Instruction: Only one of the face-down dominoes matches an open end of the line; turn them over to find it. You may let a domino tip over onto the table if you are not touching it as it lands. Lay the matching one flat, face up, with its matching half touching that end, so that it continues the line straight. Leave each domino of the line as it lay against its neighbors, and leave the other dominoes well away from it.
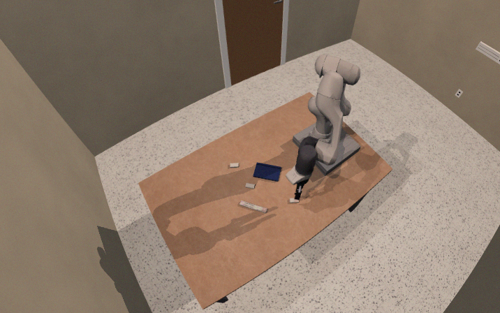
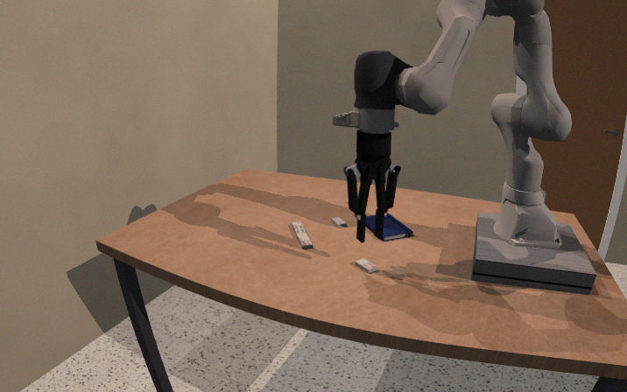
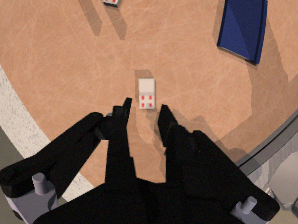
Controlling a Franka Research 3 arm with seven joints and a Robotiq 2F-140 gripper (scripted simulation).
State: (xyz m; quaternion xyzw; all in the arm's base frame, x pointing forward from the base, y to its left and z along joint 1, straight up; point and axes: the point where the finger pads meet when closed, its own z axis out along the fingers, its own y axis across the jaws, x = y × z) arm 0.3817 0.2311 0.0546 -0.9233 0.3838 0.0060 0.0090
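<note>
Now: the domino 1 cm ahead of my hand, 1 cm to the right of it and 11 cm below it. From my hand the other things lie so: dark blue book (3 cm ahead, 26 cm to the right, 11 cm below).
</note>
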